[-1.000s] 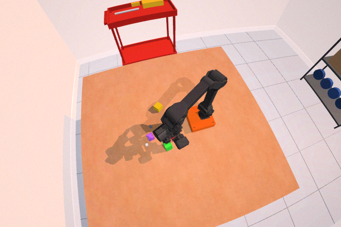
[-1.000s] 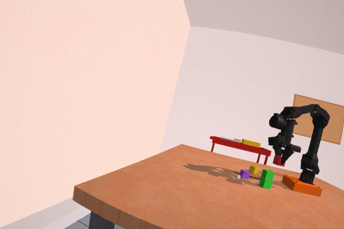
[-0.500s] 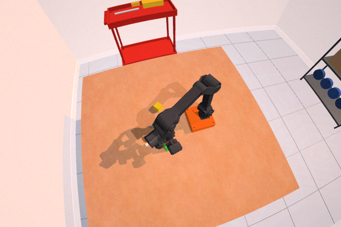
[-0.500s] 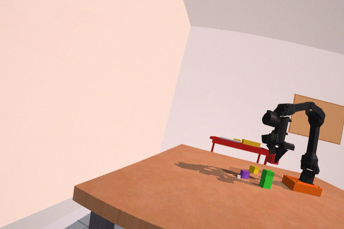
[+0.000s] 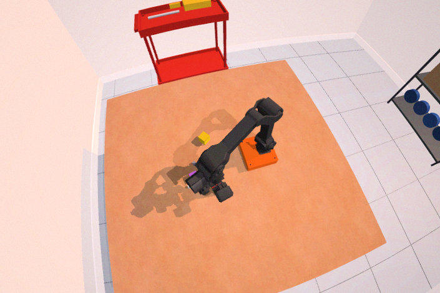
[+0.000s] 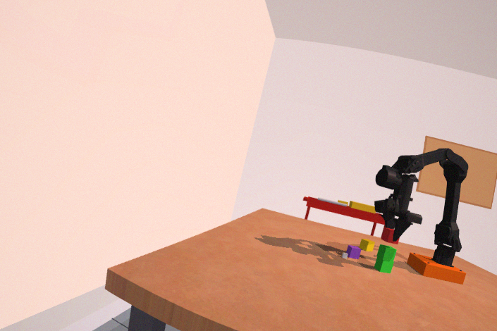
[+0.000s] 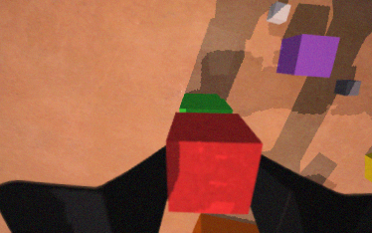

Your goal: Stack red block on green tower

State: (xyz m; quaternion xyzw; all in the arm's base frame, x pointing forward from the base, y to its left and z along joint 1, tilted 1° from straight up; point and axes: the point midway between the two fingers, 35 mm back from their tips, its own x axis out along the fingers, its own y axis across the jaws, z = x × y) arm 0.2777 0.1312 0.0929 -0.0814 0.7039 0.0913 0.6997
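Now: the purple cube 9 cm to the right of my gripper tip, 9 cm below it and 9 cm ahead of it. From my gripper tip the other things lie so: yellow cube 28 cm to the right, 8 cm below, 1 cm behind; red block 1 cm above.
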